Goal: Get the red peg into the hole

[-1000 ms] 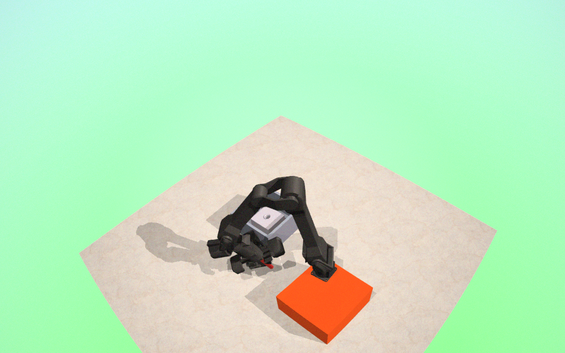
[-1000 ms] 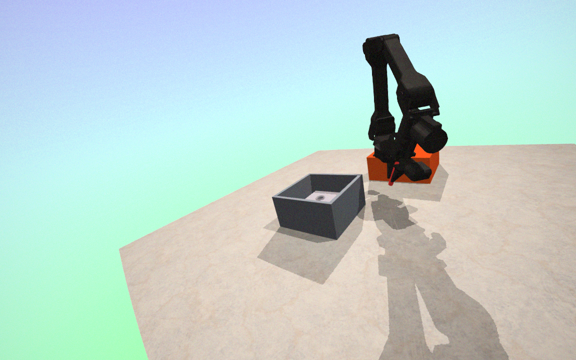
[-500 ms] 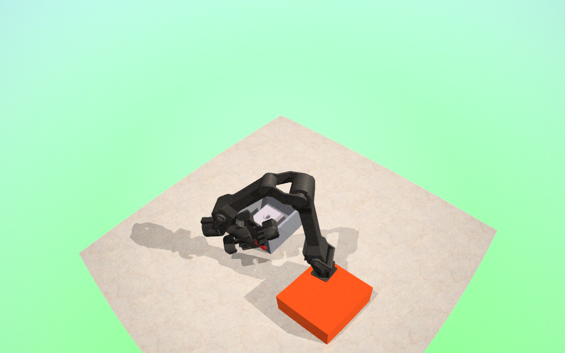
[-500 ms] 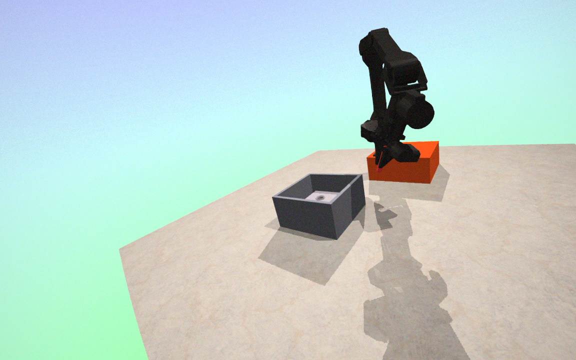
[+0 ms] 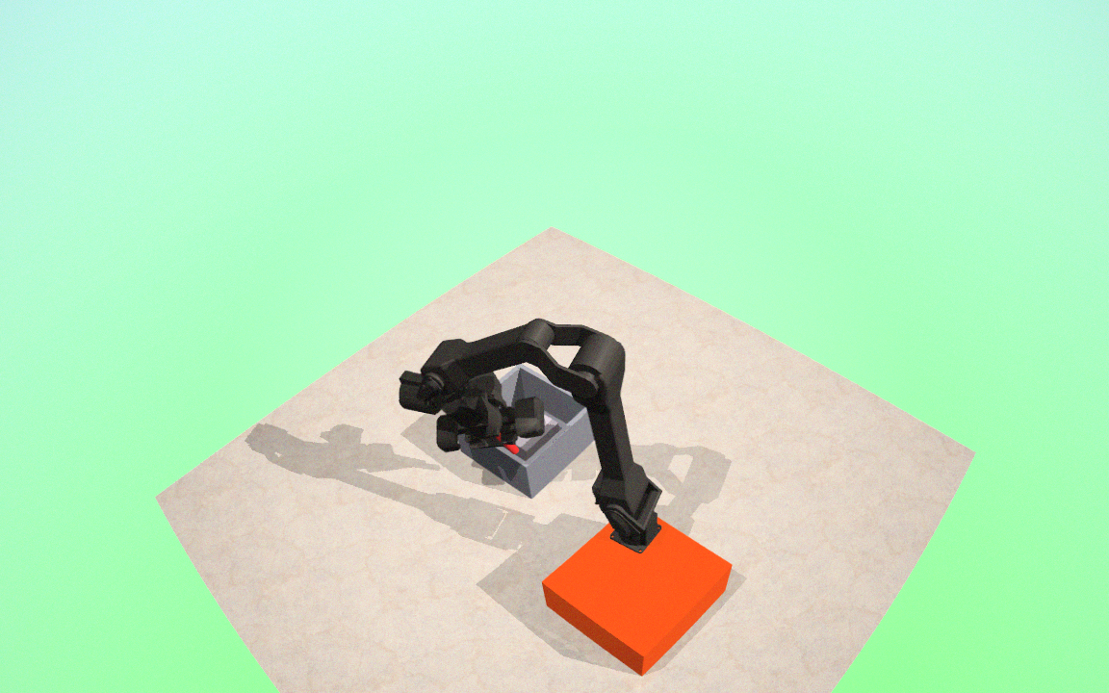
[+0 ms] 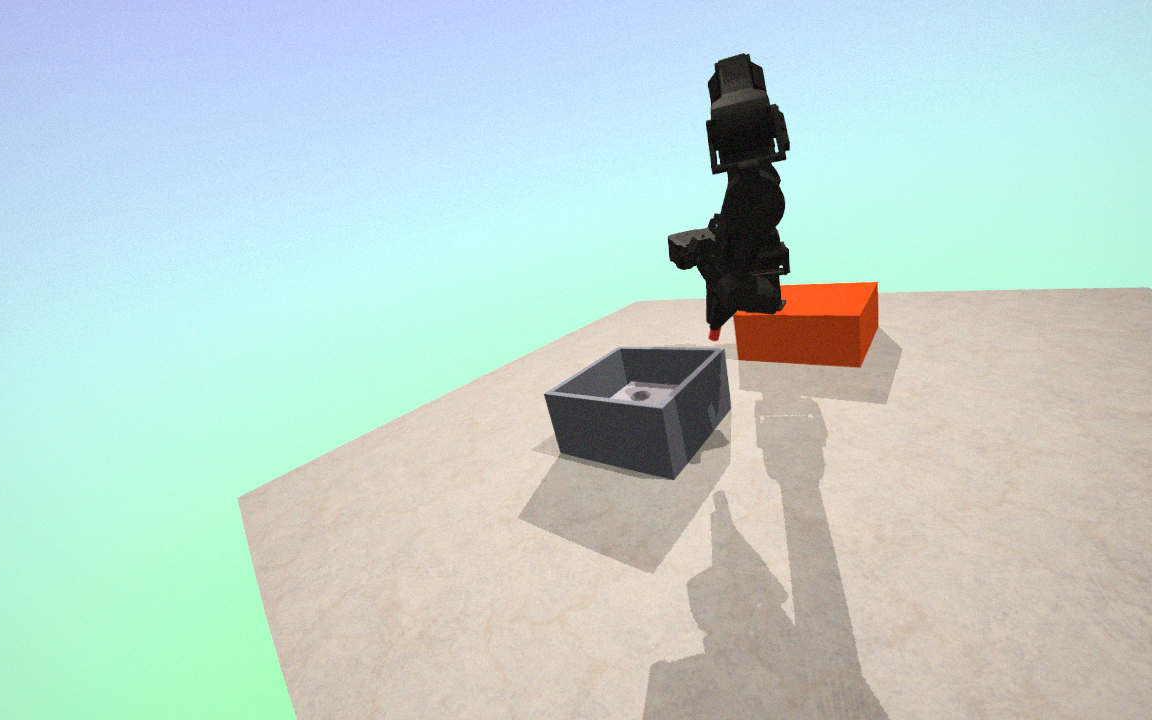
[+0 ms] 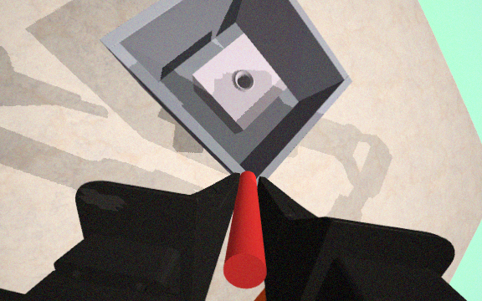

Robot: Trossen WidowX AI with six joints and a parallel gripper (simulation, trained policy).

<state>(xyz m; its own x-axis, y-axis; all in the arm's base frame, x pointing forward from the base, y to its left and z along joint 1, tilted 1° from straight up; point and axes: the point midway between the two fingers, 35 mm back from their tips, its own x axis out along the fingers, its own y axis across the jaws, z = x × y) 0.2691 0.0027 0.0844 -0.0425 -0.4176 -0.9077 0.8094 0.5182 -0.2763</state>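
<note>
The pale plate is 60 mm ahead of my gripper tip, 100 mm to the right of it and 100 mm below it. Round my gripper tip: red peg (10 mm to the left, 20 mm above); then grey box (60 mm ahead, 100 mm to the right, 110 mm below).
</note>
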